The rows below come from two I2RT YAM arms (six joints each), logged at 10 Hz.
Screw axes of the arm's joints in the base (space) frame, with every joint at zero. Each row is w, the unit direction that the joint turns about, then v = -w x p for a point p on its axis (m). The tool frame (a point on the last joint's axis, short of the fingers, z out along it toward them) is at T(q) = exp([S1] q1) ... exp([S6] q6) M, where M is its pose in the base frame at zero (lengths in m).
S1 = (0, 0, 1, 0, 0, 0)
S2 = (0, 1, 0, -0.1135, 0, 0.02)
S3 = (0, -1, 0, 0.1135, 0, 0.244)
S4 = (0, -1, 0, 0.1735, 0, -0.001)
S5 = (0, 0, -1, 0, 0.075, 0)
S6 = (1, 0, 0, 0, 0.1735, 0)
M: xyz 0.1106 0 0.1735 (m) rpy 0 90 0 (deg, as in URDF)
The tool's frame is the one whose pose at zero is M.
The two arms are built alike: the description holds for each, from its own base.
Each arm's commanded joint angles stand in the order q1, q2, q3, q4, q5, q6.
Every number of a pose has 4 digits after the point.
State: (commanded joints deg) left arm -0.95 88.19 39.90 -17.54 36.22 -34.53; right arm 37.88 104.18 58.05 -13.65 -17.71 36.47
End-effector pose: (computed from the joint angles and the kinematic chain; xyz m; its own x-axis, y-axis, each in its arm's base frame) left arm 0.2611 -0.0254 0.1407 -0.8962 -0.4425 -0.0317 -0.3068 0.6698 -0.6762; right arm 0.2712 0.2247 0.1412 -0.9680 -0.0356 -0.2485 -0.1621 0.8444 0.5106
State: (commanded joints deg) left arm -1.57 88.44 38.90 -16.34 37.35 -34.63; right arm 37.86 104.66 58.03 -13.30 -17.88 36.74
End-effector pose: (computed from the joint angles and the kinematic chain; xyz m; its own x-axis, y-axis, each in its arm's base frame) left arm 0.2586 -0.0287 0.1366 -0.9039 -0.4271 -0.0216 -0.2966 0.6625 -0.6878; right arm 0.2718 0.2251 0.1386 -0.9696 -0.0326 -0.2426 -0.1567 0.8442 0.5126
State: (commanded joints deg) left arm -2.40 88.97 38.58 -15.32 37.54 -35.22; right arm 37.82 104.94 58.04 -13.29 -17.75 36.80
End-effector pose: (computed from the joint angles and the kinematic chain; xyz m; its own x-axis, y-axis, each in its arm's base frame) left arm 0.2586 -0.0325 0.1338 -0.9075 -0.4197 -0.0158 -0.2935 0.6606 -0.6909; right arm 0.2721 0.2250 0.1371 -0.9704 -0.0310 -0.2396 -0.1529 0.8467 0.5096
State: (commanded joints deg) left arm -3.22 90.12 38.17 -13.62 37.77 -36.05; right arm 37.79 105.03 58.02 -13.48 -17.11 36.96
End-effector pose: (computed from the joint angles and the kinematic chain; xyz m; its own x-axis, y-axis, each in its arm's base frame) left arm 0.2594 -0.0364 0.1286 -0.9099 -0.4147 -0.0062 -0.2946 0.6567 -0.6943; right arm 0.2722 0.2244 0.1362 -0.9705 -0.0254 -0.2396 -0.1460 0.8532 0.5008
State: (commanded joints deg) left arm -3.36 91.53 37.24 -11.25 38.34 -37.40; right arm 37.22 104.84 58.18 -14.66 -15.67 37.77
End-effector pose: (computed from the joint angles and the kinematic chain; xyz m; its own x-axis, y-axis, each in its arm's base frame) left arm 0.2592 -0.0373 0.1207 -0.9055 -0.4240 0.0140 -0.3117 0.6425 -0.7001; right arm 0.2740 0.2202 0.1367 -0.9722 0.0021 -0.2342 -0.1141 0.8691 0.4813
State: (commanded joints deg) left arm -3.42 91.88 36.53 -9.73 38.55 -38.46; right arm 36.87 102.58 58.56 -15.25 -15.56 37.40
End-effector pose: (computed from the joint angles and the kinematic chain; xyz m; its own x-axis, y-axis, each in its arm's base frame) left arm 0.2584 -0.0377 0.1176 -0.9009 -0.4334 0.0216 -0.3213 0.6327 -0.7046; right arm 0.2748 0.2181 0.1510 -0.9640 0.0084 -0.2659 -0.1286 0.8602 0.4935
